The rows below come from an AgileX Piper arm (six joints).
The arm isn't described. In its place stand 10 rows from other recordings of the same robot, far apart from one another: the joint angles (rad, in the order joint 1, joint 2, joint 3, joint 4, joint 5, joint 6), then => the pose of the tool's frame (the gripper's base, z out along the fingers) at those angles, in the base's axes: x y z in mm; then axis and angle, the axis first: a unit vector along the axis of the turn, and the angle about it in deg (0 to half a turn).
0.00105 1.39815 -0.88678 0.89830 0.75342 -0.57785 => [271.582 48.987 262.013 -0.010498 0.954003 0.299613 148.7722]
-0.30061 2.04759 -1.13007 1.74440 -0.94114 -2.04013 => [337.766 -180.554 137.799 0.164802 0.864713 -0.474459 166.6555]
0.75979 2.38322 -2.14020 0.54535 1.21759 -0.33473 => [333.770 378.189 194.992 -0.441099 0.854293 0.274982 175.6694]
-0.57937 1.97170 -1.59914 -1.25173 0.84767 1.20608 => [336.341 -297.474 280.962 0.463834 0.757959 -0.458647 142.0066]
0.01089 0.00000 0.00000 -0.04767 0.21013 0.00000 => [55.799 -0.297 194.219 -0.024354 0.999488 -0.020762 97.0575]
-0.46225 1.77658 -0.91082 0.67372 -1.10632 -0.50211 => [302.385 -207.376 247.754 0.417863 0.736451 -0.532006 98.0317]
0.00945 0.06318 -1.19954 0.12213 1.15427 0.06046 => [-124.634 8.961 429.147 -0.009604 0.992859 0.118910 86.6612]
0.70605 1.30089 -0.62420 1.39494 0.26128 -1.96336 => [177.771 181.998 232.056 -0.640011 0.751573 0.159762 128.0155]
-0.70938 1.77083 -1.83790 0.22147 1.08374 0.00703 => [309.317 -242.253 381.374 0.368691 0.929534 -0.005759 141.2635]
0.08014 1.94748 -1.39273 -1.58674 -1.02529 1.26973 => [407.564 110.766 255.623 -0.459796 0.784306 0.416475 120.4966]
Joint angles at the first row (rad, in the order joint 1, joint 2, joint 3, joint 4, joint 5, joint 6):
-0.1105, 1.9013, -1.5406, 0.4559, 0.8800, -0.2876
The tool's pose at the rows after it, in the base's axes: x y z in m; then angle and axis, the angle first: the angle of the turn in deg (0 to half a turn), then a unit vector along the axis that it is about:
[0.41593, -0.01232, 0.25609, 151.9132, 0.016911, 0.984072, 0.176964]
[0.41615, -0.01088, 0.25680, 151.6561, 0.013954, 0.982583, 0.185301]
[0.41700, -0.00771, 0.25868, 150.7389, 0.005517, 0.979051, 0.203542]
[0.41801, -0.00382, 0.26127, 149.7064, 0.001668, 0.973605, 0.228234]
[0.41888, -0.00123, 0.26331, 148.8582, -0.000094, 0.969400, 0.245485]
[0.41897, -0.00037, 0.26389, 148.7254, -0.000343, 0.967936, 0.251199]
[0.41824, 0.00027, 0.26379, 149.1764, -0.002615, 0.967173, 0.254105]
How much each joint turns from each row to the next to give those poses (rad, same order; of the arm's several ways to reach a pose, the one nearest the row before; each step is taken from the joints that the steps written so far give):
0.0000, 0.0000, 0.0000, 0.0442, -0.0001, -0.0295
0.0000, 0.0000, 0.0000, 0.0230, 0.0020, -0.0169
0.0000, 0.0001, 0.0000, 0.0538, 0.0005, -0.0440
0.0000, -0.0001, 0.0000, 0.0680, 0.0019, -0.0418
0.0000, 0.0001, -0.0001, 0.0483, 0.0001, -0.0285
0.0000, -0.0001, 0.0001, 0.0145, 0.0022, -0.0072
0.0000, 0.0000, 0.0000, 0.0031, 0.0104, -0.0026

